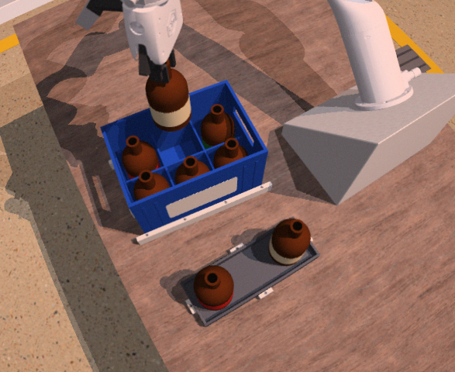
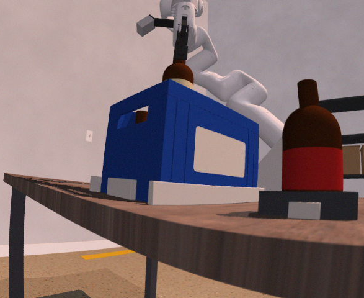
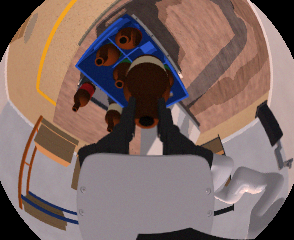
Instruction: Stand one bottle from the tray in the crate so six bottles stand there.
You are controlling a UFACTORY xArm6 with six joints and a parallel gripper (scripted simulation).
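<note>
Right now the blue crate is 250 mm below my hand and 40 mm to the left of it. Round my hand: grey tray 330 mm below, 300 mm to the left, 30 mm behind; cream-labelled bottle 290 mm to the left, 250 mm below, 120 mm behind; red-labelled bottle 300 mm to the left, 250 mm below, 60 mm ahead.
</note>
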